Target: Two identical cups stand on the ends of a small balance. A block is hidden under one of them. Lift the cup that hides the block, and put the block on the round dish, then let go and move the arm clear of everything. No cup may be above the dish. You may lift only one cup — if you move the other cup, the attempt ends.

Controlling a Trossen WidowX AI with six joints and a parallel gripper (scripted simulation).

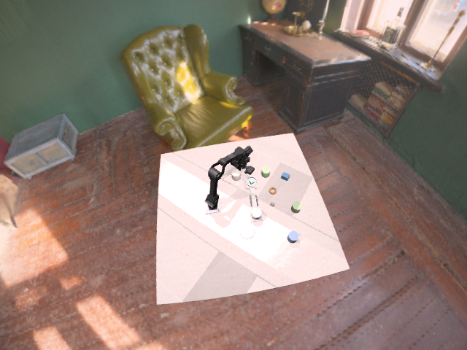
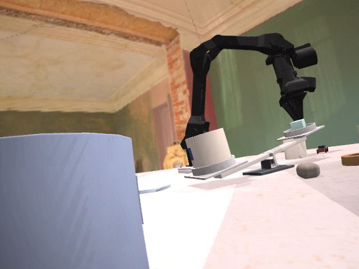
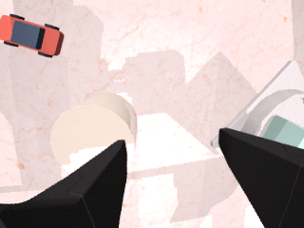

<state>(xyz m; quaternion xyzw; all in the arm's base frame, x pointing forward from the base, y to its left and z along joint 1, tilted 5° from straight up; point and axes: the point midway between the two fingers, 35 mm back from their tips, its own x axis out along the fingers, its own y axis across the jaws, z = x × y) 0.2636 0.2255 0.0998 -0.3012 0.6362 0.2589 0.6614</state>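
Right now the pale teal block is 50 mm ahead of my gripper tip, 80 mm to the right of it and 20 mm below it. From my gripper tip the other things lie so: white cup (60 mm behind, 50 mm to the left, 70 mm below); balance beam (50 mm ahead, 210 mm to the right, 70 mm below); red toy car (30 mm behind, 150 mm to the left, 90 mm below).
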